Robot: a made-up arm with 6 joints. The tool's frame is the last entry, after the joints.
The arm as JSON. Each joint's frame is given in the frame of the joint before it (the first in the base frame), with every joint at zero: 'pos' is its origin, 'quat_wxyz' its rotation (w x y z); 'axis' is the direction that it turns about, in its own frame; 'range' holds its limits. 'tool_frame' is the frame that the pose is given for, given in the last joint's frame.
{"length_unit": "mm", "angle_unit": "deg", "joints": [
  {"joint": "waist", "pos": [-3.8, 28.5, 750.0], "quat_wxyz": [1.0, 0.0, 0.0, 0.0], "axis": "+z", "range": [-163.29, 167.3]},
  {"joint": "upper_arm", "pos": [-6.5, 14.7, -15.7], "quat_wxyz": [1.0, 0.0, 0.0, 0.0], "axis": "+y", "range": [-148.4, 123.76]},
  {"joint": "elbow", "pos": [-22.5, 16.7, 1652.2], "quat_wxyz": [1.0, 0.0, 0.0, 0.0], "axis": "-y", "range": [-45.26, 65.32]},
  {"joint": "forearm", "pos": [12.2, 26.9, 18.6], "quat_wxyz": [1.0, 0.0, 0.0, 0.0], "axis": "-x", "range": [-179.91, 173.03]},
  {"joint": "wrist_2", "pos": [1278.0, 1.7, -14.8], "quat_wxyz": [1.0, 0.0, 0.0, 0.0], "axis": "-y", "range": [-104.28, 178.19]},
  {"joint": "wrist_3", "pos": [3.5, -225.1, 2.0], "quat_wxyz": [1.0, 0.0, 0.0, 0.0], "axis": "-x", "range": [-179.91, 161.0]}
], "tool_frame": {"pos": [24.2, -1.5, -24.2], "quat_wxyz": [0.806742, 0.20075, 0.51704, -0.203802]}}
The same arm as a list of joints. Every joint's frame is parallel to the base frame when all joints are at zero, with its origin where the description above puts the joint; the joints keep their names.
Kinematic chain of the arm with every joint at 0, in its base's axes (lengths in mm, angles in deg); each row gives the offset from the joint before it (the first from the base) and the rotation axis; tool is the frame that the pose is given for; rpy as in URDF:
waist: xyz -3.8 28.5 750 axis +z
upper_arm: xyz -6.5 14.7 -15.7 axis +y
elbow: xyz -22.5 16.7 1652.2 axis -y
forearm: xyz 12.2 26.9 18.6 axis -x
wrist_2: xyz 1278 1.7 -14.8 axis -y
wrist_3: xyz 3.5 -225.1 2 axis -x
tool: xyz 24.2 -1.5 -24.2 rpy 16.39 66.36 -17.6
Joint limits (deg, base to tool): -163.29..167.3 -148.4..123.76 -45.26..65.32 -179.91..173.03 -104.28..178.19 -179.91..161

